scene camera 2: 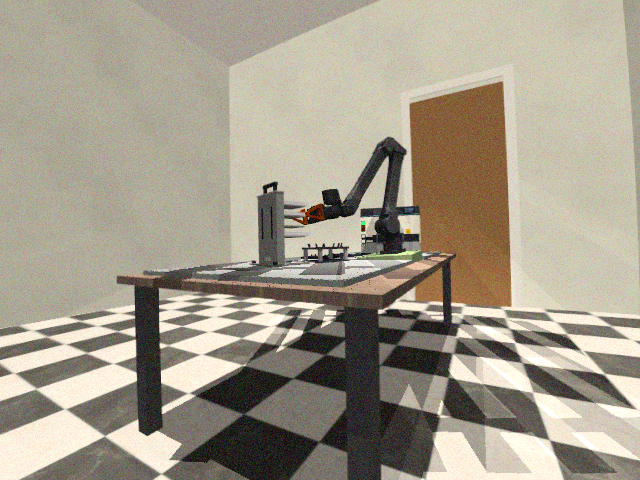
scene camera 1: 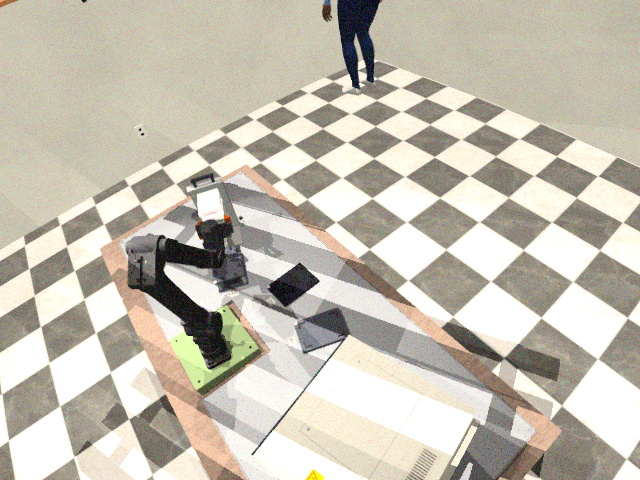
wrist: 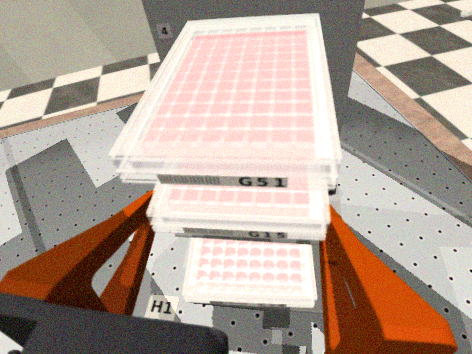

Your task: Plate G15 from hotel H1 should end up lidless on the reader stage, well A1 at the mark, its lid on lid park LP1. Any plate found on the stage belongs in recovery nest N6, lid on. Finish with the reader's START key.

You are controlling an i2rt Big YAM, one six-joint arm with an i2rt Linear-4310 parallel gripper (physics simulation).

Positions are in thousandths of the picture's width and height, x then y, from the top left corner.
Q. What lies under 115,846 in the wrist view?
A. The gripper.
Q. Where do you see a black lid park pad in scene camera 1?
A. At 466,584
